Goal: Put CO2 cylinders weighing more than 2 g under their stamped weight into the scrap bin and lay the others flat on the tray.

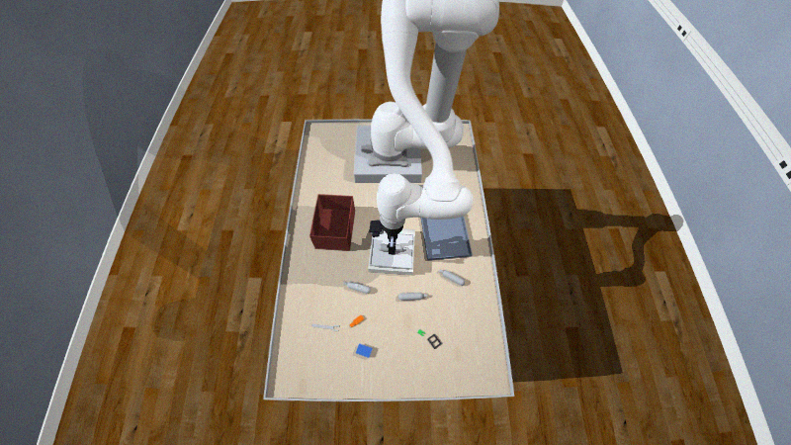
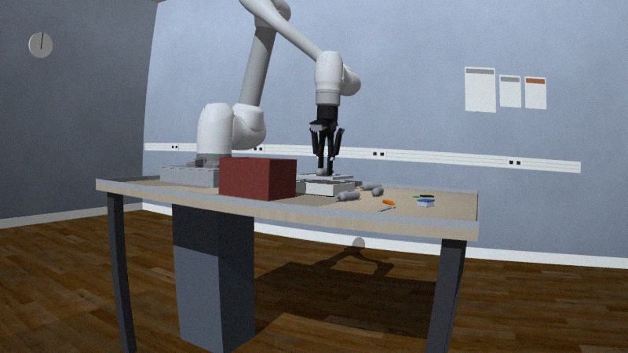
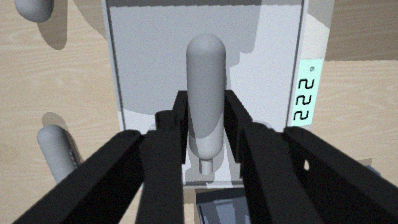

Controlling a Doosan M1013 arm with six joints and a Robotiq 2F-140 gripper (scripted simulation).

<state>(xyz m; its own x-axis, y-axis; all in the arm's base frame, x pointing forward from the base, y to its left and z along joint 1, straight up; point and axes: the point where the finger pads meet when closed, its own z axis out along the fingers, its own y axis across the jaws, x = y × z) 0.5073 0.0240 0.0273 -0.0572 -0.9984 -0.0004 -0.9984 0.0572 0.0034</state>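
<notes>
The blue-grey tray lies 110 mm behind my hand, 230 mm to the left of it and 90 mm below it. The rest, counted from my hand: white scale: 10 mm behind, 60 mm below; then orange piece: 280 mm ahead, 130 mm to the right, 90 mm below; then dark red scrap bin: 120 mm behind, 250 mm to the right, 70 mm below.
</notes>
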